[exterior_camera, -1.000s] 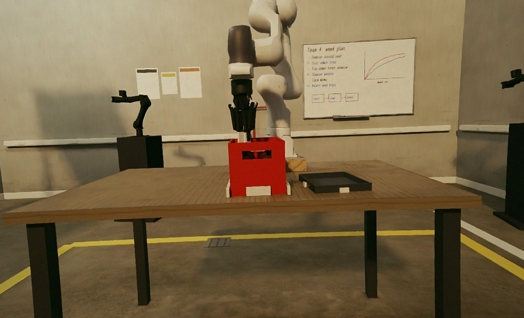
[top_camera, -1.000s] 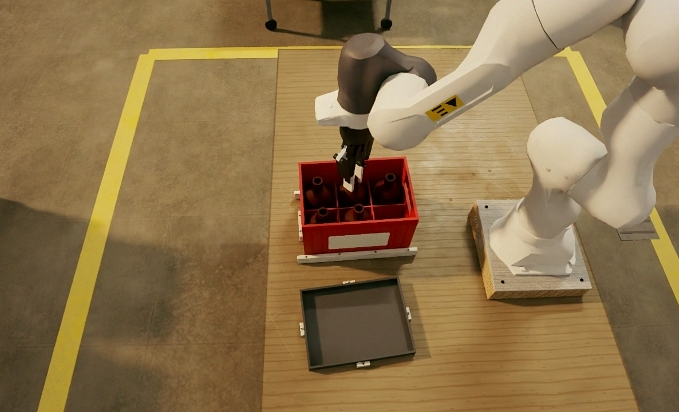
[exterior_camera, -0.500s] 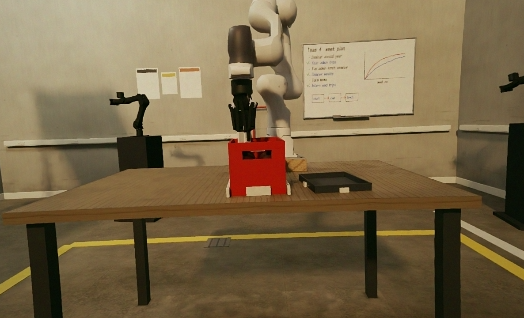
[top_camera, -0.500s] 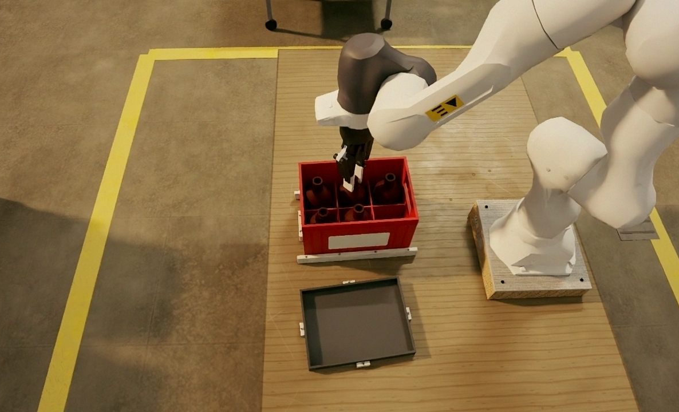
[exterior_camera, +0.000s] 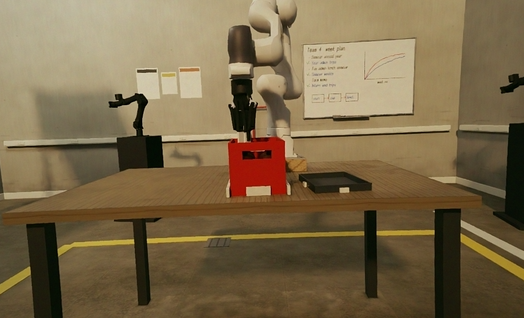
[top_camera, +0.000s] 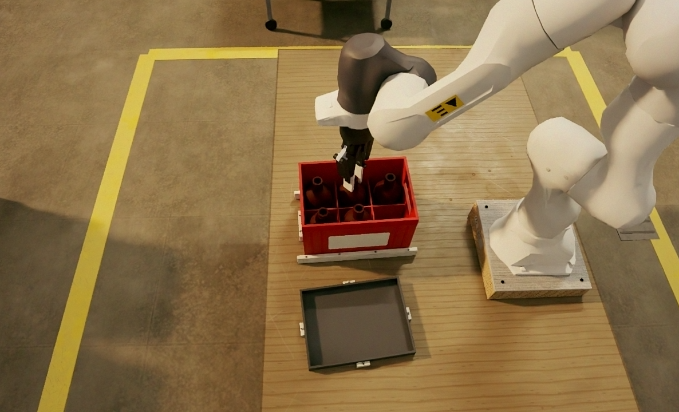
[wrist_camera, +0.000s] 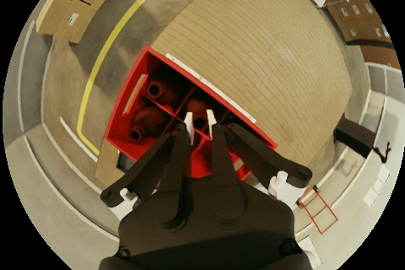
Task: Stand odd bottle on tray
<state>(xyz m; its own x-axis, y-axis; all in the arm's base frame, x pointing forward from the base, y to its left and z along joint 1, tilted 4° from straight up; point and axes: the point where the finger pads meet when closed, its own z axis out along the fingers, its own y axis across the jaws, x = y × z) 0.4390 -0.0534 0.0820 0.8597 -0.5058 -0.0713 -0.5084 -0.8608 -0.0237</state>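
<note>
My gripper is now 9 cm above the crate, 4 cm to the right of it and 1 cm past it. From my hand the other things lie so: glass bottle: 8 cm to the left, 8 cm below, 3 cm behind; dark tray: 31 cm to the left, 16 cm below, 6 cm behind.
</note>
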